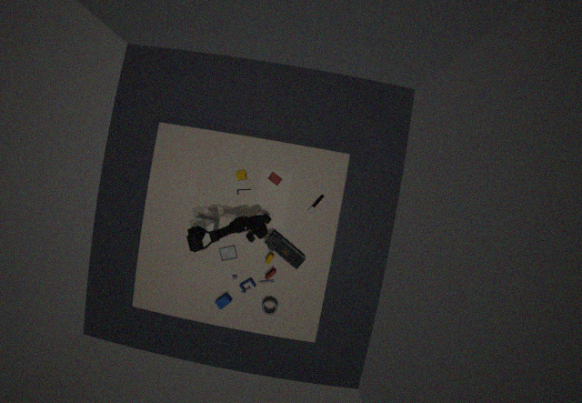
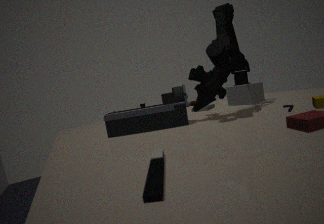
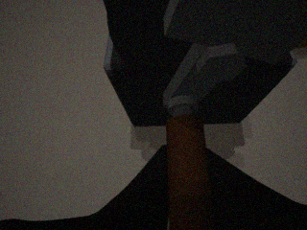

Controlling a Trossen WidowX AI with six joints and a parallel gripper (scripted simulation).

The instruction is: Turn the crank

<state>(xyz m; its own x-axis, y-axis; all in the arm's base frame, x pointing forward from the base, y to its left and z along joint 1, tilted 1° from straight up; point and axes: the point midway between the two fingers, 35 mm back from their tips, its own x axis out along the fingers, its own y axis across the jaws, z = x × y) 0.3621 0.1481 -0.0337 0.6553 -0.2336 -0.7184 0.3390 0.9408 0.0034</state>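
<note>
The brown crank handle lies 20 mm behind my gripper tip, 10 mm to the left of it and 20 mm above it. Round my gripper tip: red pointer 150 mm ahead, 70 mm to the right, 50 mm above; grey plate 190 mm behind, 230 mm to the right, 30 mm below; blue piece 110 mm behind, 550 mm to the right, 20 mm below.
</note>
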